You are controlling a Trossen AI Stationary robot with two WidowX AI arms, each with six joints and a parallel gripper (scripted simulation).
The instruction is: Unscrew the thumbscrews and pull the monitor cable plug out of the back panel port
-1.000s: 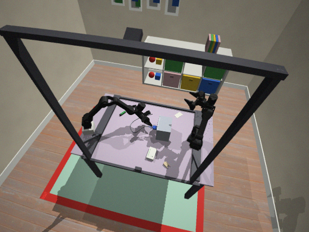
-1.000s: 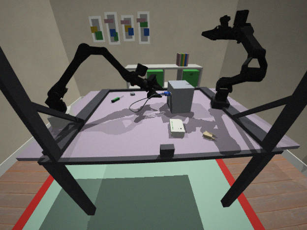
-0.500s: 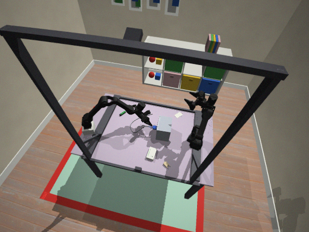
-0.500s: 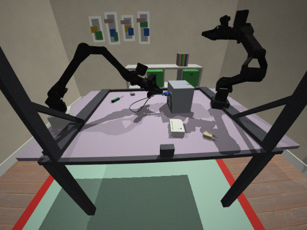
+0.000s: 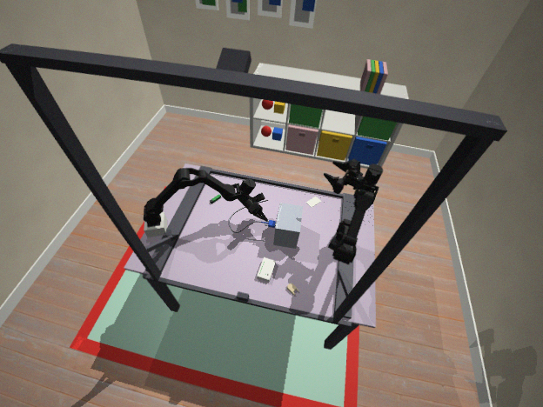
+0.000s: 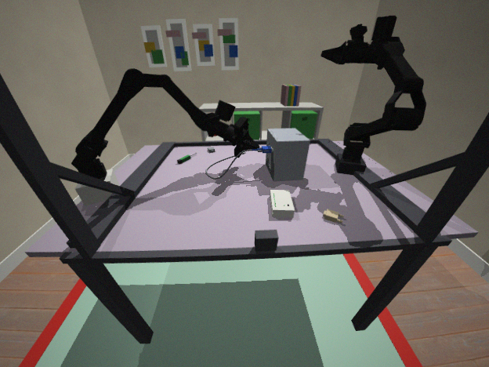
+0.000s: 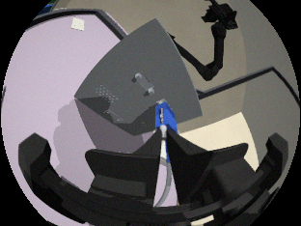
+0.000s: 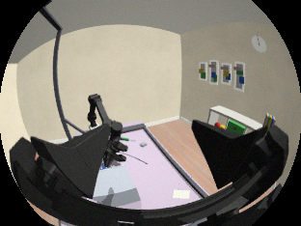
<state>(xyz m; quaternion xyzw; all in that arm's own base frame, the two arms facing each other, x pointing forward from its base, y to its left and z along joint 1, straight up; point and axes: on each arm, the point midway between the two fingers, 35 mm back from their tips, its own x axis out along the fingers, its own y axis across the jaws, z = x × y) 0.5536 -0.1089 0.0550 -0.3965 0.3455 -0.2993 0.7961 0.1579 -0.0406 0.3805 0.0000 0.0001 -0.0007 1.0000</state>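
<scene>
The blue plug lies 3 cm behind my left hand, 4 cm to the right of it and 1 cm below it. The rest, counted from my left hand: back panel: 1 cm behind, 8 cm to the right, 4 cm below; grey box: 2 cm behind, 14 cm to the right, 4 cm below; white device: 24 cm behind, 4 cm to the right, 11 cm below.
</scene>
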